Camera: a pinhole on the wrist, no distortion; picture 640 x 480 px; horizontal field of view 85.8 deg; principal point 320.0 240.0 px. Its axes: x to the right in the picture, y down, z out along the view. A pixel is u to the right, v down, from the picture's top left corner.
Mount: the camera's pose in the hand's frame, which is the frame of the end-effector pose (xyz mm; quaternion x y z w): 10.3 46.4 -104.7 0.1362 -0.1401 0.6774 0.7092
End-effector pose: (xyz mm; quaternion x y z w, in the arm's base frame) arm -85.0 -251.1 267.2 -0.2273 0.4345 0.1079 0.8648
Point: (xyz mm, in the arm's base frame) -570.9 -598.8 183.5
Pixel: behind the camera
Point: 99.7 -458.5 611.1
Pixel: 119.9 360.5
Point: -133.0 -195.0 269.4
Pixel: 544.3 413.5
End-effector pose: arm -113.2 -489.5 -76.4 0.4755 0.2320 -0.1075 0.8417
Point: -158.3 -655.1 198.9
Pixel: 519.2 458.1
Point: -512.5 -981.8 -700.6
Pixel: outside the picture
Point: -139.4 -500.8 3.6
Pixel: 445.8 429.3
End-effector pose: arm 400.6 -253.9 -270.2 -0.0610 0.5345 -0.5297 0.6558
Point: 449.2 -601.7 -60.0
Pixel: 234.2 150.2
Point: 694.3 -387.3 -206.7
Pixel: 503.2 232.1
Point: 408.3 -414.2 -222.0
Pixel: 253.6 120.4
